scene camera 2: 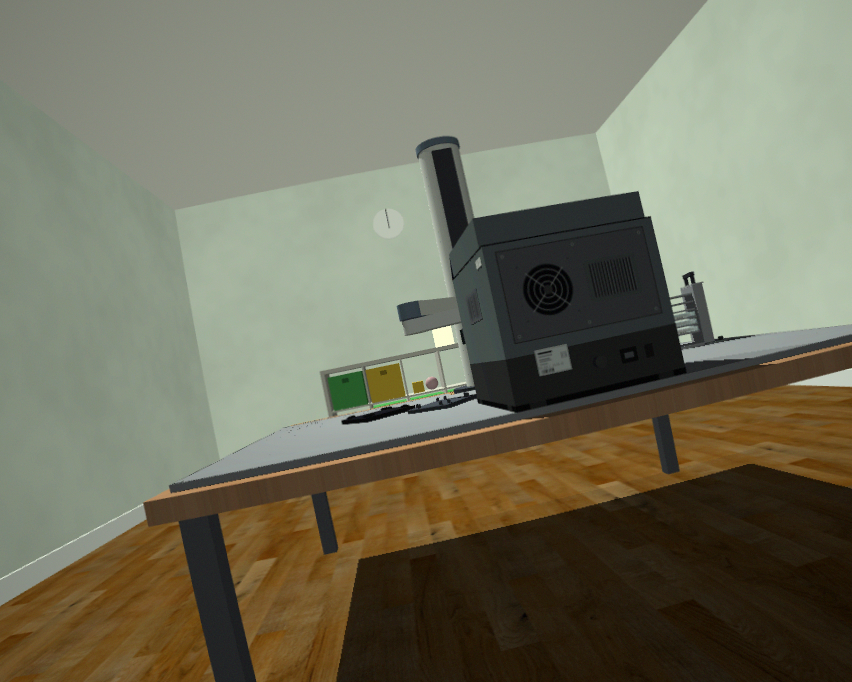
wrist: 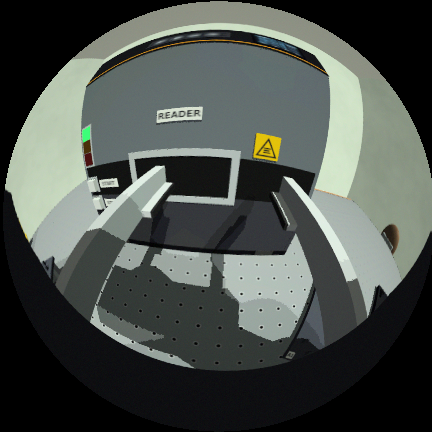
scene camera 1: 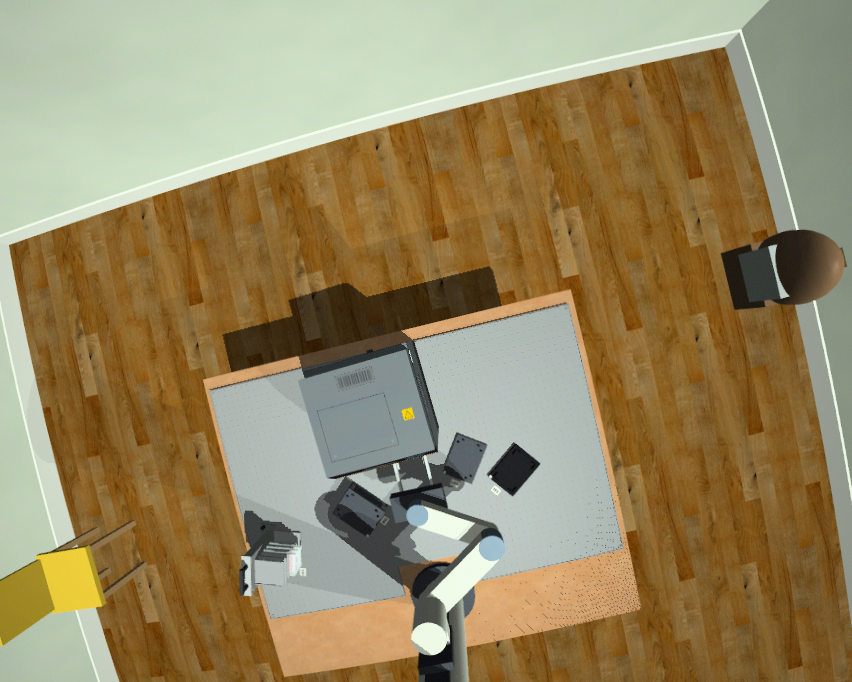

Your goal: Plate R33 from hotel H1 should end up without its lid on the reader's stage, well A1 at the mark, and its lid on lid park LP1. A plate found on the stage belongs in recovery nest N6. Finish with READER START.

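Places are measured from the arm's base along level axes (x ahead, y left, z up), in metres.
Where they show: gripper, fingertip midpoint: [wrist: 222, 178].
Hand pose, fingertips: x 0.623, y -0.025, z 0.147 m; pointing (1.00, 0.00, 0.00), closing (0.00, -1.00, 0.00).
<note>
Each offset is from my fingertips to the top centre of the thing. "*": to the spot under its first point.
The reader @[dx +0.196, dy +0.055, dz +0.215 m] [scene camera 1: 355, 426] [scene camera 2: 490, 312] [wrist: 215, 85] stands on the table. Its framed front opening @[* dx +0.031, dy -0.010, dz -0.013 m] [wrist: 232, 180] looks black inside; no stage or plate can be made out there. The START button @[dx +0.022, dy +0.193, dz -0.008 m] [wrist: 92, 185] is at its lower left front, below a green light @[* dx +0.021, dy +0.190, dz +0.065 m] [wrist: 86, 133]. My gripper [scene camera 1: 410, 460] [wrist: 222, 178] is in front of the opening, fingers pointing at the reader; they stand apart, moderately spaced, with no plate or lid visible between them. The hotel [scene camera 1: 270, 568] [scene camera 2: 699, 312] holds several plates at the table's left end in scene camera 1; R33 cannot be read.
A grey nest @[dx -0.104, dy -0.183, dz -0.114 m] [scene camera 1: 465, 457] [wrist: 310, 327] and a black one @[dx -0.189, dy -0.354, dz -0.116 m] [scene camera 1: 513, 469] stand right of the gripper, another dark nest @[dx -0.200, dy +0.250, dz -0.064 m] [scene camera 1: 358, 506] to its left; which is LP1 or N6 is unreadable. The arm's pale links [scene camera 1: 465, 579] reach over the table's front part.
</note>
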